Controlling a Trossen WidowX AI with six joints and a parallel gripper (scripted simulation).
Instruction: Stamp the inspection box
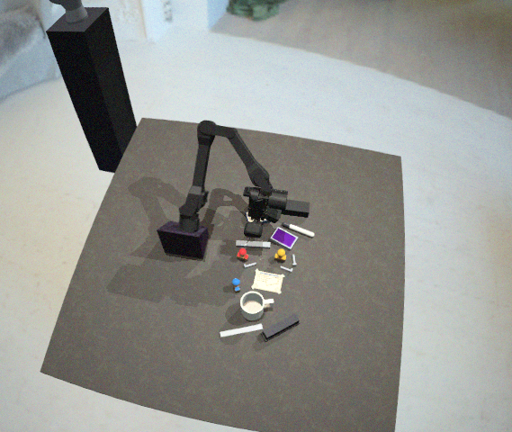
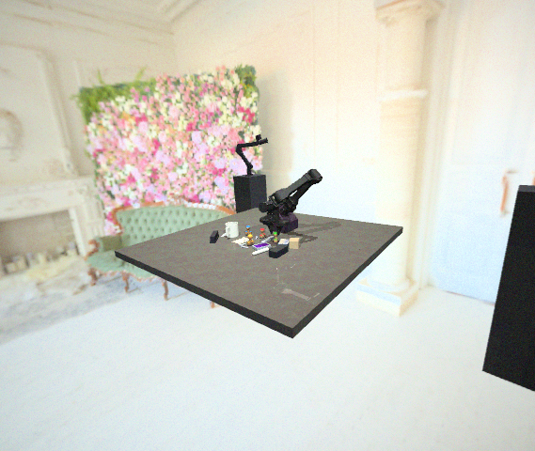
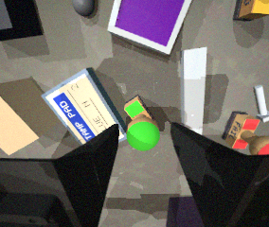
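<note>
Now: the green-knobbed stamp 30 mm below my gripper tip. Round my gripper tip: purple ink pad: 110 mm ahead, 10 mm to the right, 40 mm below; then blue-labelled box: 10 mm behind, 60 mm to the left, 40 mm below; then grey bar: 60 mm to the right, 40 mm below.
</note>
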